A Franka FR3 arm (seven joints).
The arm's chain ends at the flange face. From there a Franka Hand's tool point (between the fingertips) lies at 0.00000 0.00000 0.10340 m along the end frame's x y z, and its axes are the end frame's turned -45 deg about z.
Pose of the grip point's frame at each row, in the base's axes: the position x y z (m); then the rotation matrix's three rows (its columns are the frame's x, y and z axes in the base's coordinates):
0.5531 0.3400 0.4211; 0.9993 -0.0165 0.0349; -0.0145 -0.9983 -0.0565; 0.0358 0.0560 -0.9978
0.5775 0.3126 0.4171; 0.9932 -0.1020 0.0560; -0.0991 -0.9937 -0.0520; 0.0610 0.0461 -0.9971
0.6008 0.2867 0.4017; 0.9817 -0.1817 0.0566; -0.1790 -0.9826 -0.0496; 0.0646 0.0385 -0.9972
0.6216 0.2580 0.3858; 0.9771 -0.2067 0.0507; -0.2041 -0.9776 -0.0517; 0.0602 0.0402 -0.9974
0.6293 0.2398 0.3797; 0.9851 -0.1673 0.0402; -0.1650 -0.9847 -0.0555; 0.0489 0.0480 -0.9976
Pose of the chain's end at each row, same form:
0.5495 0.3458 0.5243; 0.6949 -0.7183 0.0349; -0.7162 -0.6957 -0.0565; 0.0649 0.0143 -0.9978
0.5717 0.3180 0.5202; 0.6302 -0.7744 0.0560; -0.7727 -0.6326 -0.0520; 0.0757 -0.0105 -0.9971
0.5949 0.2918 0.5048; 0.5657 -0.8226 0.0566; -0.8214 -0.5682 -0.0496; 0.0729 -0.0185 -0.9972
0.6164 0.2633 0.4889; 0.5448 -0.8371 0.0507; -0.8356 -0.5469 -0.0517; 0.0710 -0.0141 -0.9974
0.6251 0.2455 0.4829; 0.5783 -0.8149 0.0402; -0.8130 -0.5796 -0.0555; 0.0685 -0.0006 -0.9976

